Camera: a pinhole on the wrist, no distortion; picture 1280 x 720 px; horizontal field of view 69.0 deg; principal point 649.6 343.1 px. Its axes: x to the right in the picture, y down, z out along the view. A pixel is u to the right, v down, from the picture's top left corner.
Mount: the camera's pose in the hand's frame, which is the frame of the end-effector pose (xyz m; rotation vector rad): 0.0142 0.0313 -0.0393 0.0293 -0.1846 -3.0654
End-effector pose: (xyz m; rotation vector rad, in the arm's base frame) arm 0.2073 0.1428 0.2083 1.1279 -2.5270 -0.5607
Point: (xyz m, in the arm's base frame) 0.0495 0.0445 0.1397
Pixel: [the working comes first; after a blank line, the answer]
In the camera's frame: -0.1527 0.0515 0.1385

outside the picture
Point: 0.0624 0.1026 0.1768
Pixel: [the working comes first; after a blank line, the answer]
In the camera's frame: -0.1079 0.0008 0.1201

outside the picture
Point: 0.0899 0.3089 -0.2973
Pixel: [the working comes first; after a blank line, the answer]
In the camera's frame: 0.1266 0.1522 0.5561

862 598
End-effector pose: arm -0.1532 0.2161 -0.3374 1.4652 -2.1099 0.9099
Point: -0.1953 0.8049 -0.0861
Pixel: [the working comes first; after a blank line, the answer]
In the camera's frame: 0.2259 -0.1574 -0.5393

behind the camera
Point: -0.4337 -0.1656 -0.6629
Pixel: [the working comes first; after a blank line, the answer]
In the camera's frame: -0.1500 -0.1565 0.5516

396 79
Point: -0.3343 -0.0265 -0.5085
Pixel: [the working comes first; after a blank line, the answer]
In the camera's frame: -0.1131 -0.0809 0.3371

337 120
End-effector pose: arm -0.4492 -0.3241 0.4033 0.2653 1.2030 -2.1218
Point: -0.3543 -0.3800 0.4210
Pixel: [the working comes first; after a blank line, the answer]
In the camera's frame: 0.0641 -0.0283 0.1140

1173 112
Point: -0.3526 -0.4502 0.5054
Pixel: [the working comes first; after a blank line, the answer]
In the camera's frame: 0.0744 0.0156 0.2141

973 411
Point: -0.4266 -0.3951 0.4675
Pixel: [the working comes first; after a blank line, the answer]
In the camera's frame: 0.0300 0.0501 0.1317

862 697
